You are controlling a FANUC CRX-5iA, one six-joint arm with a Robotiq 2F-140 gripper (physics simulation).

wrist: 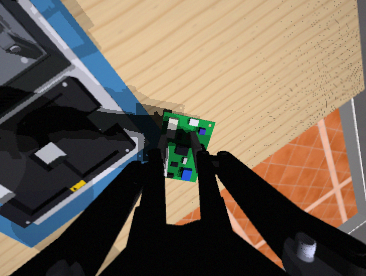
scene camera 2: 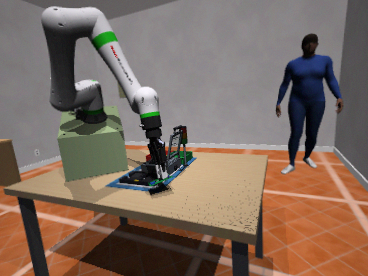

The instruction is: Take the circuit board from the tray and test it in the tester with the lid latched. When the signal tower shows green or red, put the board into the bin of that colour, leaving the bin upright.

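Places are measured from the arm's base along level axes (x ahead, y right, z down), in centimetres.
Pixels of known places: gripper, between the fingertips: [wrist: 179, 141] [scene camera 2: 162, 177]; arm's base, origin of its link: [scene camera 2: 95, 118].
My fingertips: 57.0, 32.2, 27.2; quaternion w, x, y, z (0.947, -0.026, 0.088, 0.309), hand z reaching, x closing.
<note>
Ahead of a thing's pixels: the offset from my fingertips to its middle, as dx, dy, dz. "*": to the spot under its first point. Level surfaces: height alone.
My gripper [scene camera 2: 162, 176] [wrist: 179, 141] is shut on the green circuit board {-0.9, +1.6, +0.1} [scene camera 2: 154, 183] [wrist: 180, 157], gripping it by its long sides. In the wrist view the board is beside the blue mat's edge, over the wood table. The black tray [scene camera 2: 134, 178] [wrist: 100, 137], with light blocks and a yellow label, lies left of the board in the wrist view. The dark grey tester {* -2.5, -24.5, +1.9} [scene camera 2: 173, 164] [wrist: 25, 75] stands behind the tray; an upright frame like its raised lid {-0.6, -26.0, -9.7} [scene camera 2: 175, 141] shows. The signal tower [scene camera 2: 184, 134] shows red; whether it is lit is unclear. The red bin {* -25.8, -41.8, +2.4} [scene camera 2: 149, 156] is partly hidden behind the gripper; the green bin {-5.7, -47.0, +4.4} [scene camera 2: 189, 155] stands behind the tester.
The fixtures stand on a blue mat {dz +6.6} [scene camera 2: 114, 185] [wrist: 82, 42] on the wood table {dz +6.8} [scene camera 2: 220, 200] [wrist: 200, 60]. The arm's green pedestal [scene camera 2: 95, 157] stands at the left. A person in blue [scene camera 2: 311, 75] stands on the floor beyond the table at the right.
</note>
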